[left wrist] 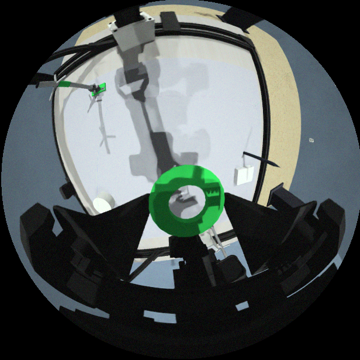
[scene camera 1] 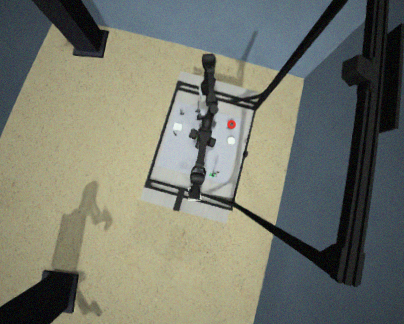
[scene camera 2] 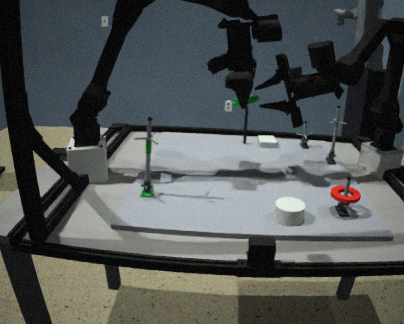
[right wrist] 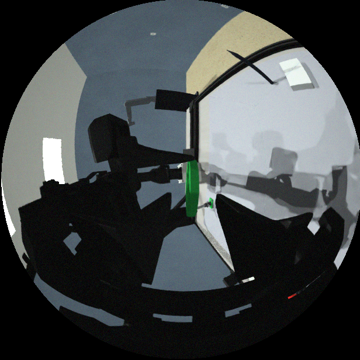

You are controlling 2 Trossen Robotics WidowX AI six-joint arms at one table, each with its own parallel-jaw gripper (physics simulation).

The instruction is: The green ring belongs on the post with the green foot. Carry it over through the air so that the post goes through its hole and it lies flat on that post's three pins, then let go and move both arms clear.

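Seen in the pictures: left gripper, fingertip midpoint: point(scene camera 2: 244, 103); right gripper, fingertip midpoint: point(scene camera 2: 257, 97); left arm's base, origin of the base link: point(scene camera 1: 194, 194) point(scene camera 2: 86, 142); right arm's base, origin of the base link: point(scene camera 1: 205, 91) point(scene camera 2: 383, 146).
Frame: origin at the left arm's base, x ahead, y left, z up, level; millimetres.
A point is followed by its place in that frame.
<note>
The green ring point(scene camera 2: 251, 99) @(x 419, y -80, z 120 mm) point(left wrist: 160, 212) point(right wrist: 192, 192) is in the air high above the middle of the table, nearly level. My left gripper point(left wrist: 187, 197) points down from above and is shut on the green ring, one finger at each side of its rim. My right gripper point(scene camera 2: 259, 97) @(x 441, y -66, z 121 mm) point(right wrist: 193, 197) is partly open beside the green ring, its fingertips apart above and below the rim's level, holding nothing. The post with the green foot point(scene camera 2: 148, 167) @(x 154, y -163, z -13 mm) point(left wrist: 77, 85) stands upright at the left in scene camera 2, with pins near its top and a green band below them. Its foot also shows in the right wrist view.
A red ring point(scene camera 2: 345, 200) @(x 555, y -353, z -37 mm) sits on a short post at the right in scene camera 2. A white cylinder point(scene camera 2: 290, 212) @(x 422, y -347, z -52 mm) point(left wrist: 103, 203) stands left of it. A white block point(scene camera 2: 267, 141) @(x 560, y 111, z -65 mm) point(left wrist: 244, 175), a thin black rod point(scene camera 2: 245, 125) @(x 495, y 155, z -22 mm) and two bare posts, one tall point(scene camera 2: 335, 135) @(x 717, y -45, z 3 mm), stand at the back.
</note>
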